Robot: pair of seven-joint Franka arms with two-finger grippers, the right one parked.
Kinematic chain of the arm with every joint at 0, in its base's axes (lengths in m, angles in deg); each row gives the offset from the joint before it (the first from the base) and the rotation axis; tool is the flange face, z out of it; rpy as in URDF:
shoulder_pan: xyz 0 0 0.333 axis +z
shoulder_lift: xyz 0 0 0 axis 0.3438 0.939 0
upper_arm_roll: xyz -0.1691 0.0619 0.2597 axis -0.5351 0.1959 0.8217
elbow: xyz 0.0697 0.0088 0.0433 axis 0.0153 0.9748 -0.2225
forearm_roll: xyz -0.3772 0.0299 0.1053 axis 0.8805 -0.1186 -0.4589
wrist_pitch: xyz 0 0 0 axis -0.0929 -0.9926 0.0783
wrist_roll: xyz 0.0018 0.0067 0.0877 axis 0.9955 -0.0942 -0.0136
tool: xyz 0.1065 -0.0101 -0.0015 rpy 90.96 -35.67 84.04
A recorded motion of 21 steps. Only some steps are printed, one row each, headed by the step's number.
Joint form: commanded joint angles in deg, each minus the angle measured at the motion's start. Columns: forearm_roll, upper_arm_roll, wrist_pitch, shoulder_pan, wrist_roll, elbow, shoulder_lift.
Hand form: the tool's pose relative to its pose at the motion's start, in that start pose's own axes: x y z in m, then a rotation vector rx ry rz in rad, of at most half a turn. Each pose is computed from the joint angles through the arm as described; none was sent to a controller.
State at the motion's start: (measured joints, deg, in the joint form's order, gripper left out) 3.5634 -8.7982 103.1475 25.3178 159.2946 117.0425 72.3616
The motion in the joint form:
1: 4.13 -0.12 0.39 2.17 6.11 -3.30 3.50
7: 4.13 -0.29 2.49 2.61 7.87 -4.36 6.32
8: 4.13 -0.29 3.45 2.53 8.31 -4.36 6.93
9: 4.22 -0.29 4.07 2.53 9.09 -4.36 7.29
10: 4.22 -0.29 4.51 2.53 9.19 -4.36 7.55
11: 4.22 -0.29 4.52 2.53 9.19 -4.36 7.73
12: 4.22 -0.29 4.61 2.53 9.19 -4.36 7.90
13: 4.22 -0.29 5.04 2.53 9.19 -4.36 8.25
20: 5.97 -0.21 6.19 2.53 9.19 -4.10 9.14
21: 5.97 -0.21 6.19 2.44 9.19 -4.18 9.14
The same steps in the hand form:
1: -0.0231 -0.0053 0.0171 0.0222 0.0360 0.0341
7: -0.0282 -0.0062 0.0409 0.0246 0.0210 0.0612
8: -0.0279 -0.0064 0.0470 0.0292 0.0147 0.0698
9: -0.0283 -0.0063 0.0504 0.0332 0.0114 0.0821
10: -0.0286 -0.0063 0.0530 0.0356 0.0084 0.0837
11: -0.0286 -0.0058 0.0552 0.0327 0.0086 0.0837
12: -0.0287 -0.0054 0.0571 0.0311 0.0082 0.0836
13: -0.0290 -0.0050 0.0607 0.0318 0.0055 0.0834
20: -0.0304 -0.0025 0.0716 0.0393 0.0174 0.0597
21: -0.0292 -0.0033 0.0710 0.0406 0.0173 0.0615

